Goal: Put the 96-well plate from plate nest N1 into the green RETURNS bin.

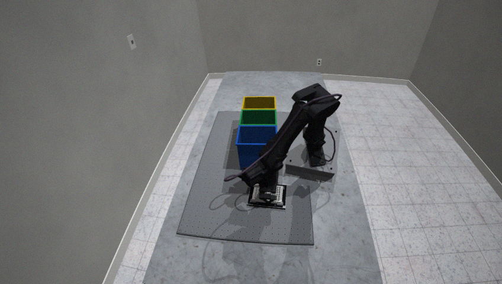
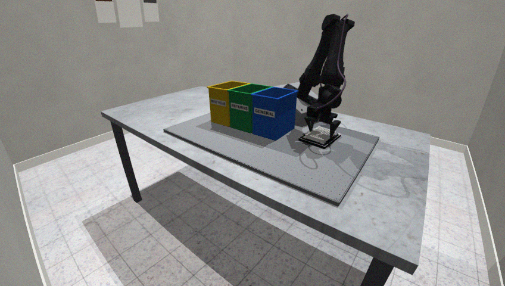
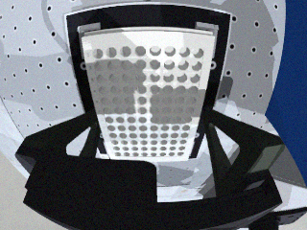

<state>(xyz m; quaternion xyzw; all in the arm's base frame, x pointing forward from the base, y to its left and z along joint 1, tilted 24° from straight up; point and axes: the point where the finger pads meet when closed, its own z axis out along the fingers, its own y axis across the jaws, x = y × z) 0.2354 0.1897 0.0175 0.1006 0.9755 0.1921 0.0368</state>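
The white 96-well plate lies 10 mm ahead of my hand. The rest, counted from my hand: black plate nest N1: 20 mm below, 10 mm ahead; blue bin: 200 mm to the right, 70 mm above, 40 mm ahead; green bin: 330 mm to the right, 70 mm above, 30 mm ahead.
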